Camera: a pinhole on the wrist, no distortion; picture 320 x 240 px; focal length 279.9 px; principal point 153.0 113.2 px. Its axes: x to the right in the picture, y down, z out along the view. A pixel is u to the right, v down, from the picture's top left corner.
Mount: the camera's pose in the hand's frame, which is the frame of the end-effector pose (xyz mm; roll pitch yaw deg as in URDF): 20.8 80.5 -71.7 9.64 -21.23 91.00
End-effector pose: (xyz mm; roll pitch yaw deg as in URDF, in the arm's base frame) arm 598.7 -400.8 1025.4 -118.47 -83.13 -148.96
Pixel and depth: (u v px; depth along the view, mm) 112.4 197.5 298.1
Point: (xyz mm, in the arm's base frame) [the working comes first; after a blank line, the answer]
In the camera's frame: -43.2 89.8 298.1

681.7 -596.9 1006.5
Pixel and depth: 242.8 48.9 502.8
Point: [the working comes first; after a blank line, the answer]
In the camera's frame: 161.3 -115.5 502.8

535.4 -846.4 1212.0
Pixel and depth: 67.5 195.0 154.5
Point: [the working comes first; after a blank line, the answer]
In the camera's frame: -47.2 45.2 154.5

622.7 -460.2 1028.2
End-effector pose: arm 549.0 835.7 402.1 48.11 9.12 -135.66
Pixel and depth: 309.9 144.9 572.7
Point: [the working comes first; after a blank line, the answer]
In the camera's frame: 321.0 64.9 572.7

232.3 970.5 903.4
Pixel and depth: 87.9 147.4 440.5
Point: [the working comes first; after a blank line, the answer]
In the camera's frame: -102.5 53.8 440.5

268.2 1041.6 466.8
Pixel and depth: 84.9 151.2 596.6
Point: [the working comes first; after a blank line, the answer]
In the camera's frame: -145.2 81.0 596.6

151.5 1155.9 482.4
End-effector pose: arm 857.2 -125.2 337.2 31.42 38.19 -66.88
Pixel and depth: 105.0 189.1 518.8
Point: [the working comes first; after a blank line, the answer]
In the camera's frame: -89.0 140.7 518.8

562.1 -386.3 537.5
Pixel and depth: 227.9 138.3 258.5
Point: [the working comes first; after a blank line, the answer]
In the camera's frame: 69.2 23.2 258.5

864.2 -287.6 463.0
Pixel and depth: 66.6 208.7 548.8
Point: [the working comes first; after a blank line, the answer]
In the camera's frame: -169.4 187.2 548.8

467.1 -365.2 529.1
